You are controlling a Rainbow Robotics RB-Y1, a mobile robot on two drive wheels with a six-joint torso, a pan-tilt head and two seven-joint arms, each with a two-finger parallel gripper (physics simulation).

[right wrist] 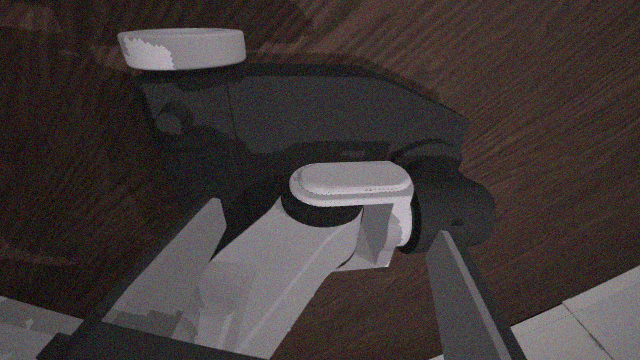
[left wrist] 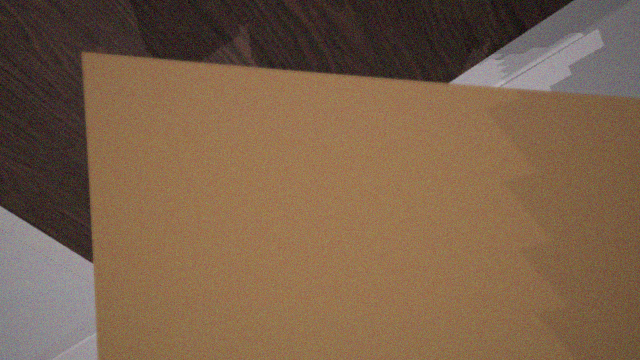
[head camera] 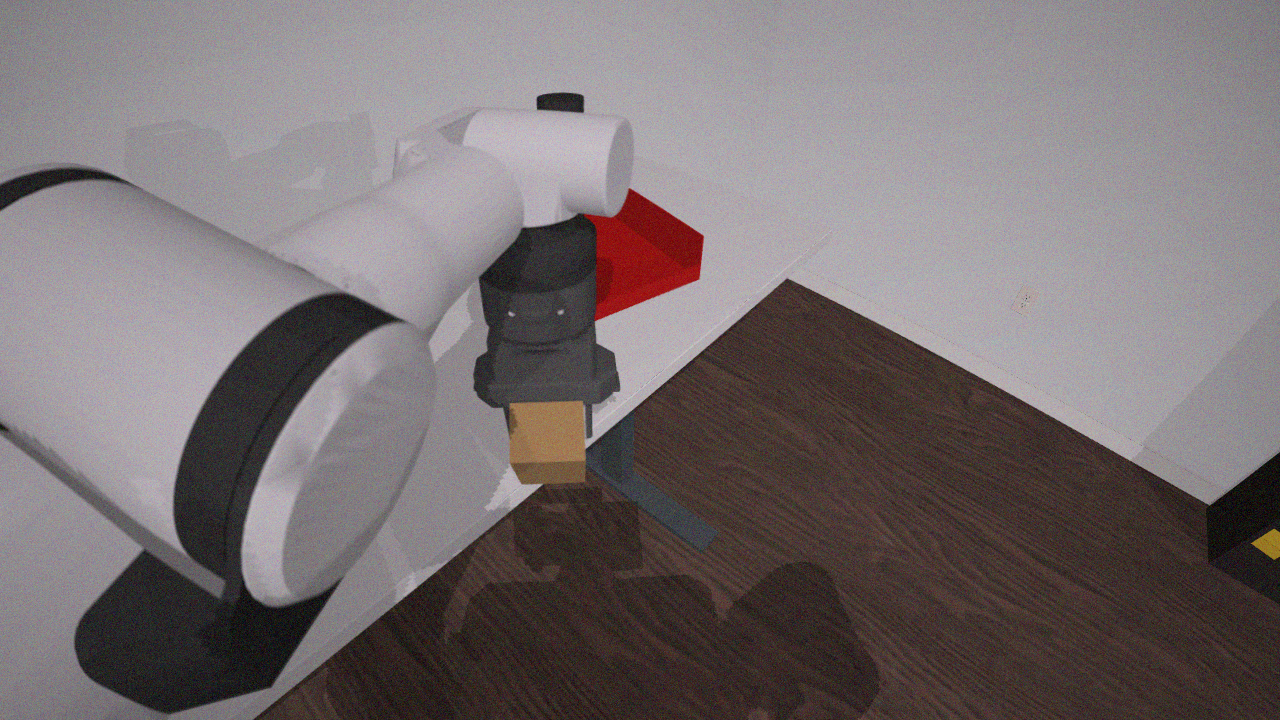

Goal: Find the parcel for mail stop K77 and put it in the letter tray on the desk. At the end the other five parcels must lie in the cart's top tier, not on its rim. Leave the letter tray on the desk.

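Places are measured from the robot's base along level axes (x ahead, y left, z up), in millimetres.
Pixels of known places: right gripper, between the fingertips: (right wrist: 325, 228).
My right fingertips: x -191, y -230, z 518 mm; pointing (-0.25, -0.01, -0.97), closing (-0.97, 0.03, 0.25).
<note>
For each thing: its top centre in the pictures, then the offset to it from my right fingertips. Level surfaces: height alone.
- tan K77 parcel, centre of its top: (head camera: 543, 405) 696 mm ahead, 279 mm left, 534 mm up
- red letter tray, centre of its top: (head camera: 554, 208) 1101 mm ahead, 292 mm left, 503 mm up
- white desk, height of its surface: 433 mm up
- dark wood floor, height of its surface: 517 mm down
My left gripper (head camera: 548, 428) is shut on the tan K77 parcel (head camera: 547, 452) (left wrist: 320, 215). The parcel hangs below the fingers and appears over the desk's front edge in the head view; its height cannot be told. Its label does not show; a plain face fills most of the left wrist view. The red letter tray (head camera: 669, 234) stands on the white desk (head camera: 733, 279), behind and to the right of the gripper, its left part hidden by the arm. My right gripper (right wrist: 325, 228) is open, with no parcel between its fingers. The other five parcels cannot be made out.
A blue-grey desk foot (head camera: 671, 514) stands on the dark wood floor (head camera: 895, 447). A black object (head camera: 1242, 514) with a yellow patch is cut off at the right edge. The robot's white and dark body parts (right wrist: 350, 182) lie beyond the right fingers. Walls stand behind the desk.
</note>
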